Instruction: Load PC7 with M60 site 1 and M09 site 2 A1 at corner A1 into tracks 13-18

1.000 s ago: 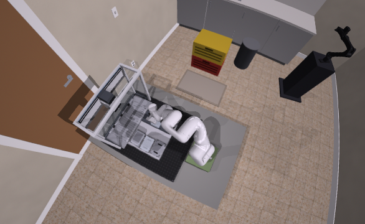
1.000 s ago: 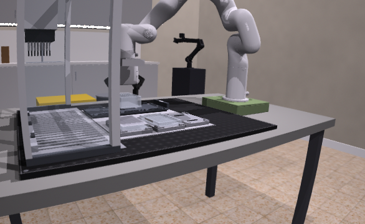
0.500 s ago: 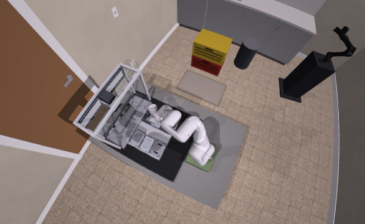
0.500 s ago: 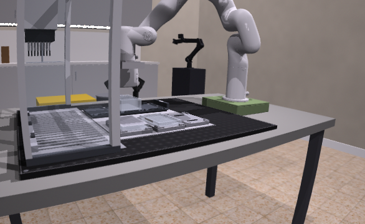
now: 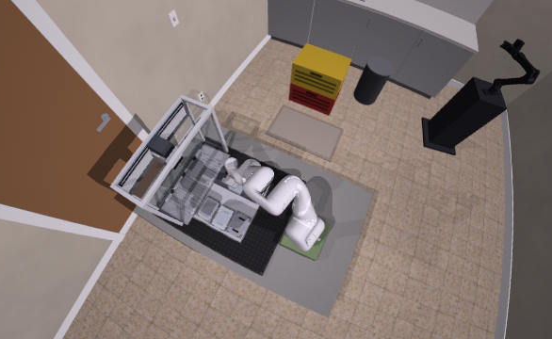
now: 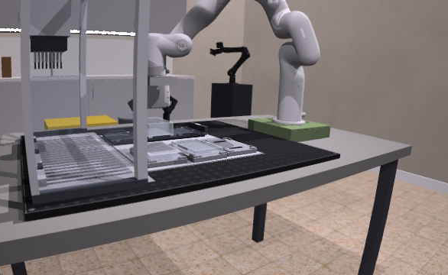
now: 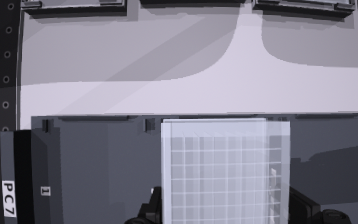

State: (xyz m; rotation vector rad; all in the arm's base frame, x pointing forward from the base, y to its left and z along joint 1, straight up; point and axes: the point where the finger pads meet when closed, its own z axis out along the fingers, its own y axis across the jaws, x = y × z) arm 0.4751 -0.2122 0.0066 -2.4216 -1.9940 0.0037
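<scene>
My gripper is now 20 mm above the deep-well block M09. The rest, counted from my hand: plate carrier PC7: 30 mm below, 10 mm behind; plate nest S1: 260 mm to the left, 80 mm behind, 40 mm below; frame post: 350 mm to the left, 270 mm ahead, 200 mm above.
</scene>
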